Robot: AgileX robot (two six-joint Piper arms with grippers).
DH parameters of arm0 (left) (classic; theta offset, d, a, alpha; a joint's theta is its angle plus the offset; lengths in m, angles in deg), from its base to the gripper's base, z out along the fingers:
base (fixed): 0 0 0 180
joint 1: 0 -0.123 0 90
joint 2: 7.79 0 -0.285 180
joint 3: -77.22 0 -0.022 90
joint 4: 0 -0.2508 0 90
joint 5: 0 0 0.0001 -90
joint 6: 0 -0.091 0 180
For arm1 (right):
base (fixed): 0 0 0 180
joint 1: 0 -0.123 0 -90
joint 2: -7.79 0 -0.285 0
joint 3: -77.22 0 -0.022 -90
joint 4: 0 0.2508 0 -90
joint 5: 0 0 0.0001 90
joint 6: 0 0.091 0 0
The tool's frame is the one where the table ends.
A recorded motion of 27 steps. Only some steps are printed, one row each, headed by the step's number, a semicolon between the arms.
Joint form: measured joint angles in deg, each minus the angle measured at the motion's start. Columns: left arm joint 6, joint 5, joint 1, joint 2, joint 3, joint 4; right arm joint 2, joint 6, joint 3, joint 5, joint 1, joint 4.
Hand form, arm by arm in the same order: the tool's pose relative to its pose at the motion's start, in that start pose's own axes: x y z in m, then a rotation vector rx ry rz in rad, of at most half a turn. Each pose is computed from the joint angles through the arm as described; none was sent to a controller.
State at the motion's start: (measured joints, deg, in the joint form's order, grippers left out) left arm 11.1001 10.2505 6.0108 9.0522 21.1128 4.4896; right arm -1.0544 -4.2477 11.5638 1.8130 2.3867 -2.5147
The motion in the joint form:
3: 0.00 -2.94 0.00 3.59 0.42 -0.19; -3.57 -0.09 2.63 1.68 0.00 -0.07
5: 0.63 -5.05 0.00 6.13 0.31 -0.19; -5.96 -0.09 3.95 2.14 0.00 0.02
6: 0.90 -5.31 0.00 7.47 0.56 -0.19; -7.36 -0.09 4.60 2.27 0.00 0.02
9: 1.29 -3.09 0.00 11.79 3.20 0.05; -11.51 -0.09 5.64 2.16 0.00 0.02
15: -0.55 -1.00 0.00 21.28 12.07 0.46; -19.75 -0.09 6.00 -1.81 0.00 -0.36
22: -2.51 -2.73 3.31 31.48 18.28 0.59; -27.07 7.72 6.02 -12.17 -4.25 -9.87
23: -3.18 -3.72 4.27 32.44 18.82 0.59; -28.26 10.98 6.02 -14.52 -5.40 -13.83
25: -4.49 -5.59 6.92 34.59 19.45 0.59; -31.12 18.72 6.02 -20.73 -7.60 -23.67
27: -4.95 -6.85 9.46 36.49 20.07 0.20; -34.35 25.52 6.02 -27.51 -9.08 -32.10
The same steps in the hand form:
3: -0.0023 -0.0001 0.0110 -0.0053 0.0029 0.0026; -0.0078 -0.0010 0.0077 -0.0041 0.0455 -0.0028
5: -0.0012 0.0006 0.0192 -0.0106 0.0113 -0.0088; -0.0113 -0.0015 0.0134 -0.0070 0.0721 -0.0013
6: -0.0009 0.0008 0.0232 -0.0149 0.0251 -0.0136; -0.0127 -0.0016 0.0170 -0.0087 0.0873 -0.0013
9: -0.0052 -0.0005 0.0356 -0.0307 0.0912 -0.0251; -0.0118 -0.0015 0.0279 -0.0150 0.1393 -0.0014
15: -0.0332 -0.0083 0.0658 -0.0383 0.1380 -0.0006; -0.0034 -0.0002 0.0503 -0.0267 0.2067 -0.0080
22: -0.0422 -0.0190 0.1051 0.0077 0.1908 0.0290; -0.0032 0.0117 0.0708 -0.1335 0.1422 -0.0193
23: -0.0432 -0.0220 0.1091 0.0261 0.1849 0.0399; -0.0040 0.0163 0.0737 -0.1746 0.1198 -0.0229
25: -0.0409 -0.0294 0.1177 0.0718 0.1888 0.0608; -0.0058 0.0287 0.0792 -0.2880 0.0638 -0.0323
27: -0.0380 -0.0371 0.1247 0.1140 0.1981 0.0740; -0.0060 0.0423 0.0836 -0.4132 0.0194 -0.0247

